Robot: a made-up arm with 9 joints.
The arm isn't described. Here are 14 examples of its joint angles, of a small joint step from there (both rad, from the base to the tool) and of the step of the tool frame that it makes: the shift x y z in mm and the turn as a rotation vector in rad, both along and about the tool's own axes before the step.
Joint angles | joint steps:
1: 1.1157 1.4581 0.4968 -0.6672 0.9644 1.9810 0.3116 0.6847 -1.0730 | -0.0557 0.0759 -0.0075 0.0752 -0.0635 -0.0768 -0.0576 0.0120 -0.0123
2: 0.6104 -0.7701 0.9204 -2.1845 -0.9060 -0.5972 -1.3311 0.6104 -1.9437 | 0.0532 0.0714 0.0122 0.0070 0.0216 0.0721 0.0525 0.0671 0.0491
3: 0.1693 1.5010 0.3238 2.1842 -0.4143 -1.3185 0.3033 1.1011 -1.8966 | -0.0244 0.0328 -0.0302 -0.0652 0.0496 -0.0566 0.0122 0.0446 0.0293
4: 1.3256 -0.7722 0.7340 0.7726 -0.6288 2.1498 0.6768 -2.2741 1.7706 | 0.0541 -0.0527 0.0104 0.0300 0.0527 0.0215 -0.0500 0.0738 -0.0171
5: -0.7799 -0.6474 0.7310 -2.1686 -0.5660 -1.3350 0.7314 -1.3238 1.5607 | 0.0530 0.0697 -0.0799 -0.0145 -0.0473 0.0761 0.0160 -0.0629 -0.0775
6: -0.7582 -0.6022 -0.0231 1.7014 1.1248 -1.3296 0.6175 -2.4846 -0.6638 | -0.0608 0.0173 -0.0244 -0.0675 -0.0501 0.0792 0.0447 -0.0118 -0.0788
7: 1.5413 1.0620 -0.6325 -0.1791 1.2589 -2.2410 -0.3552 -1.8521 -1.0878 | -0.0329 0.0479 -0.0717 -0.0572 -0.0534 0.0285 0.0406 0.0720 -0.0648
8: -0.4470 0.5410 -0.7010 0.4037 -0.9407 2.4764 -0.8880 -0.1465 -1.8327 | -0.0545 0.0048 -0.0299 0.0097 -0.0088 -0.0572 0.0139 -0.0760 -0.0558
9: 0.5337 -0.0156 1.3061 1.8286 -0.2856 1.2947 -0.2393 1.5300 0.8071 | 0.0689 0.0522 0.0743 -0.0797 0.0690 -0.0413 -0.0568 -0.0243 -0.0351
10: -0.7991 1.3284 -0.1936 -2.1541 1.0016 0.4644 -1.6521 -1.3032 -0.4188 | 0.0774 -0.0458 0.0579 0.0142 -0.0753 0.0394 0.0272 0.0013 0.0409
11: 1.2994 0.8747 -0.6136 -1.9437 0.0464 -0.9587 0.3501 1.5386 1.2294 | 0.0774 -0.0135 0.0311 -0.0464 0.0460 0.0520 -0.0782 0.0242 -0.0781
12: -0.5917 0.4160 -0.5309 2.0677 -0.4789 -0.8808 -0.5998 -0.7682 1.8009 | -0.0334 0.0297 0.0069 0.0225 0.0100 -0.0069 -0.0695 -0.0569 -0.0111
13: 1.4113 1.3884 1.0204 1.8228 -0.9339 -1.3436 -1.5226 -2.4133 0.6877 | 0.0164 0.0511 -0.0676 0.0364 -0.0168 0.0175 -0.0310 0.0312 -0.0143
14: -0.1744 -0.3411 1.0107 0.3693 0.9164 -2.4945 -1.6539 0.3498 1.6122 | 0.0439 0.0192 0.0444 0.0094 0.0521 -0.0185 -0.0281 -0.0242 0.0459
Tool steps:
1: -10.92 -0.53 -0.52 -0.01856 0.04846 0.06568
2: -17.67 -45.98 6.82 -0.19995 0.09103 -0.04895
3: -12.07 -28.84 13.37 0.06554 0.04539 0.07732
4: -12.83 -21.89 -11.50 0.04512 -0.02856 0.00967
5: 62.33 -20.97 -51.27 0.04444 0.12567 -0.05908
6: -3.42 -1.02 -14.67 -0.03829 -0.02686 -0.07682
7: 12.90 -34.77 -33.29 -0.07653 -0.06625 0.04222
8: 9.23 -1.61 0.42 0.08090 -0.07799 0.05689
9: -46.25 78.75 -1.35 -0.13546 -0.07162 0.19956
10: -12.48 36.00 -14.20 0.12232 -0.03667 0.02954
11: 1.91 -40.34 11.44 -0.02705 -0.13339 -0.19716
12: -0.60 6.74 8.99 -0.07645 0.01813 -0.00528
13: 27.31 7.27 10.79 0.00689 -0.07877 0.04874
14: 25.06 19.40 19.97 -0.05069 0.12229 -0.08187
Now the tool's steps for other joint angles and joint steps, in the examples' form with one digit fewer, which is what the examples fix.
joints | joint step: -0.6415 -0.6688 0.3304 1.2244 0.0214 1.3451 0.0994 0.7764 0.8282 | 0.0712 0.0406 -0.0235 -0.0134 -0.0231 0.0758 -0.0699 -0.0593 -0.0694
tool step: 20.7 5.0 37.0 -0.0333 -0.1205 -0.0146
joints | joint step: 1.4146 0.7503 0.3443 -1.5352 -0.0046 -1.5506 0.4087 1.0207 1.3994 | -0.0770 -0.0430 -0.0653 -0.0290 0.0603 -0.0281 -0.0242 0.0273 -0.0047
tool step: 15.4 -15.5 -12.1 -0.1638 0.0043 0.0022
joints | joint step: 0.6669 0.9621 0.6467 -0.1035 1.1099 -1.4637 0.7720 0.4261 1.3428 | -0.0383 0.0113 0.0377 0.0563 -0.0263 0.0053 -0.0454 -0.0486 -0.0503
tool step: -4.9 -7.7 35.2 0.0085 -0.0771 -0.0272
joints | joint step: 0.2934 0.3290 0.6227 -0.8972 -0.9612 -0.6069 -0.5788 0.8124 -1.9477 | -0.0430 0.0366 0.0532 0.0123 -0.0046 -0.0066 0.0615 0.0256 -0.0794
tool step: 8.8 -34.6 20.5 -0.0939 -0.0741 0.0143
